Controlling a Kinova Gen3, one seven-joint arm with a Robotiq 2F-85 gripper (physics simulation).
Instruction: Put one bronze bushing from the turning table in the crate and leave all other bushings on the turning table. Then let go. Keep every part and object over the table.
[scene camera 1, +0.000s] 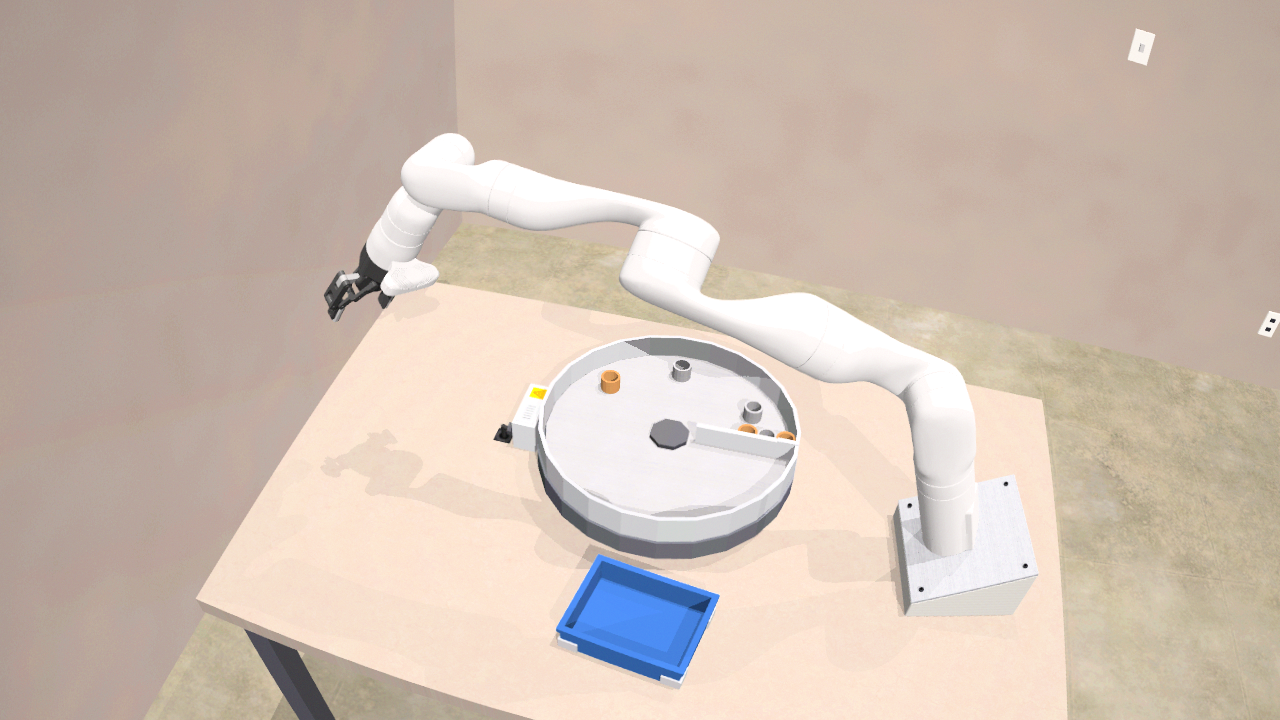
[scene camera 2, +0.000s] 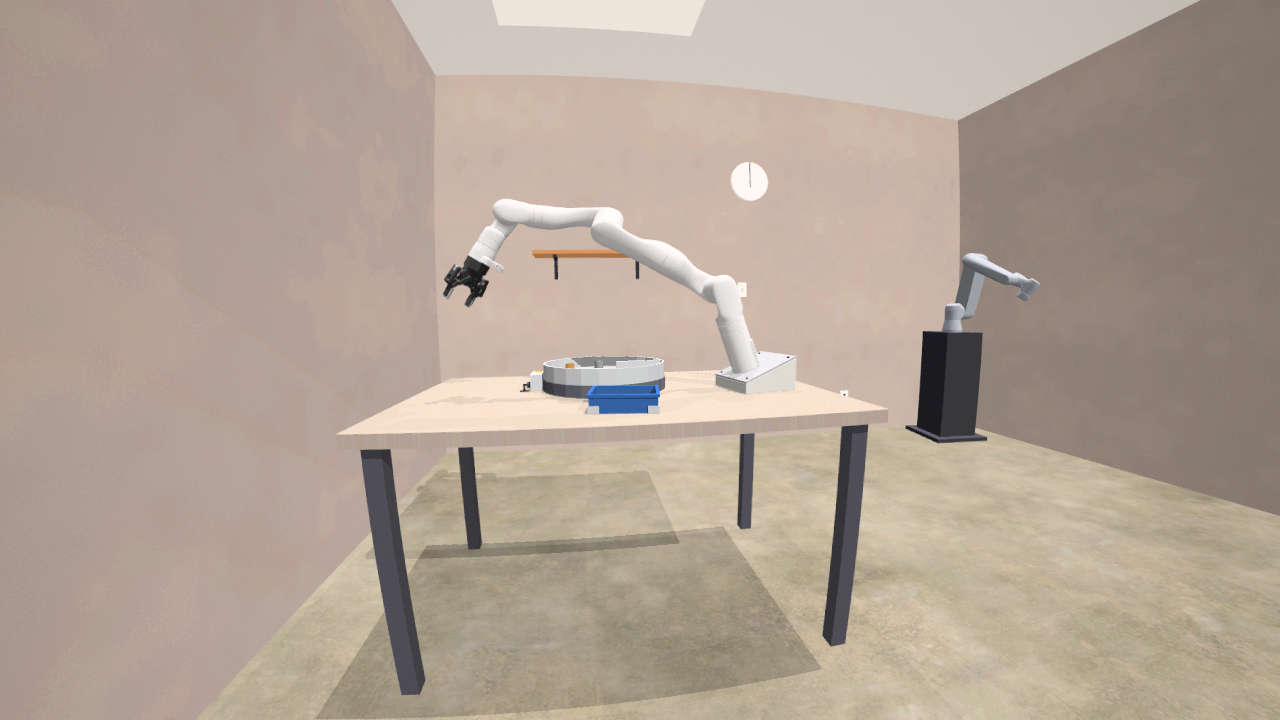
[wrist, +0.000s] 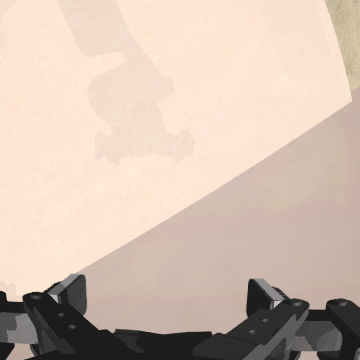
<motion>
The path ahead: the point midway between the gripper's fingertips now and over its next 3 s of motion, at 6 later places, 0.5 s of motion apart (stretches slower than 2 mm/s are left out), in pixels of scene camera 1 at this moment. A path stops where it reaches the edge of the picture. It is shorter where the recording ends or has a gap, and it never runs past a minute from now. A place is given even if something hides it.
The gripper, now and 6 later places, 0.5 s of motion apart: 357, 310; 361, 300; 427, 308; 483, 336; 528, 353; 530, 348; 523, 359
</motion>
